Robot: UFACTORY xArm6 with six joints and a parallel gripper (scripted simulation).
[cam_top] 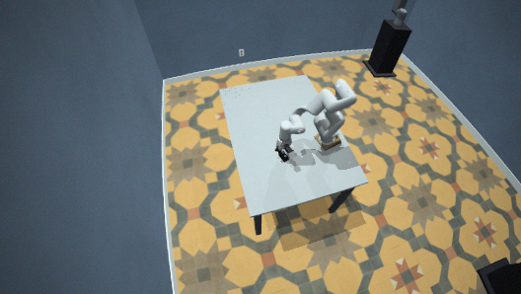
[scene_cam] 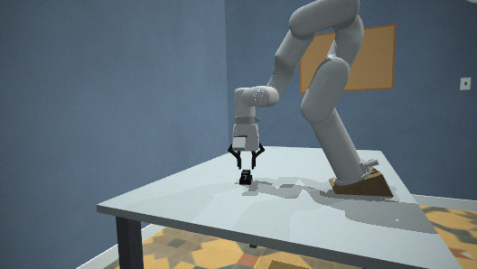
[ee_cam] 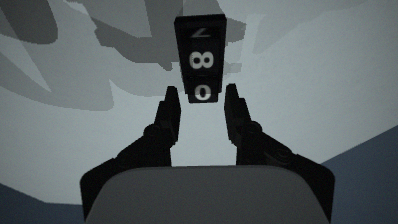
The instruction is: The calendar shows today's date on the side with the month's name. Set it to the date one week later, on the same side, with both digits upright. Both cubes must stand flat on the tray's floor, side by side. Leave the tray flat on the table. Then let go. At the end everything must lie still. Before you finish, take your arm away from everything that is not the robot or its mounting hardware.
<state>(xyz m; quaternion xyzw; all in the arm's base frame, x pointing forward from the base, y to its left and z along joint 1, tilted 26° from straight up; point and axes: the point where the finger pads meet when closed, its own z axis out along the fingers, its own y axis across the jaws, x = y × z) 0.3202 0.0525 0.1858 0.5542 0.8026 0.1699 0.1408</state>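
Now: hand 60 mm above the black calendar tray, 20 mm to the right of it and 10 mm past it.
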